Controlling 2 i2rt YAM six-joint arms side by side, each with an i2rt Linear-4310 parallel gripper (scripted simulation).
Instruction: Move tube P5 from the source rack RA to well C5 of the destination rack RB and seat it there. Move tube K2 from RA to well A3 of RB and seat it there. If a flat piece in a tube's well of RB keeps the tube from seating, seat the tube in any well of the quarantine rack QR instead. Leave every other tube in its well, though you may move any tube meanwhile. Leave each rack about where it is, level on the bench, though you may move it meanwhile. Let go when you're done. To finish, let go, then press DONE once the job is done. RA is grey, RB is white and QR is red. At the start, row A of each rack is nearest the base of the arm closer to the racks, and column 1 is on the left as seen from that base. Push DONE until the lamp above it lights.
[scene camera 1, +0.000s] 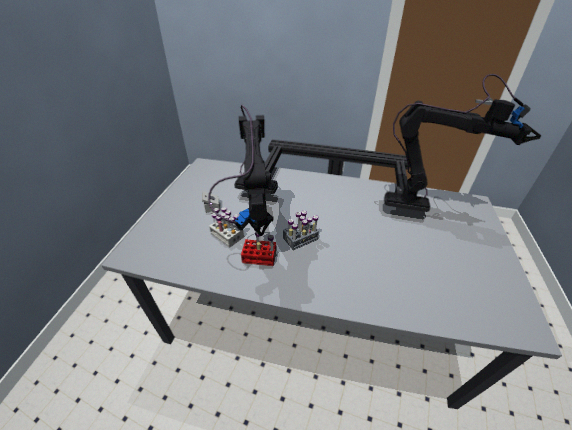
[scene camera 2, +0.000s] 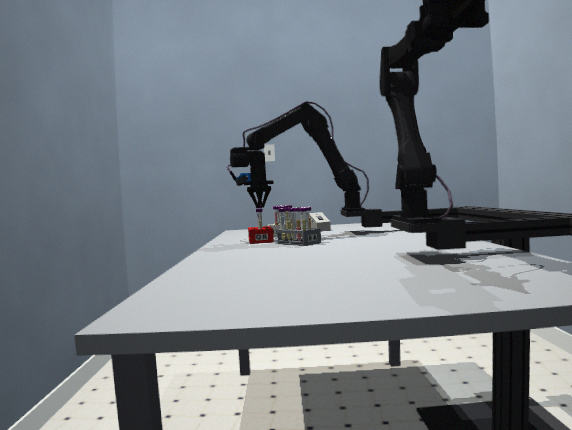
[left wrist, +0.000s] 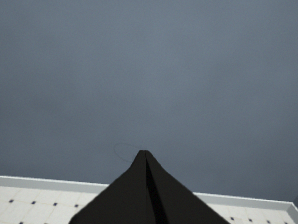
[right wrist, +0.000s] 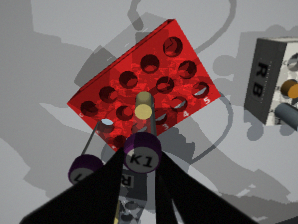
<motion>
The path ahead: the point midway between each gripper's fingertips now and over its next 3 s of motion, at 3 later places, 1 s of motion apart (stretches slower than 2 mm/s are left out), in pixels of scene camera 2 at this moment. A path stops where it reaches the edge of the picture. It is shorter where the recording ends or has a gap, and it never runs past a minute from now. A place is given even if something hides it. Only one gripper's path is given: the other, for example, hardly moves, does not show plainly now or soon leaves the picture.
The right gripper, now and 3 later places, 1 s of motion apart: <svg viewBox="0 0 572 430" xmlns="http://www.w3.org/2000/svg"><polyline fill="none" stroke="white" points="260,207 260,200 260,193 271,192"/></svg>
</motion>
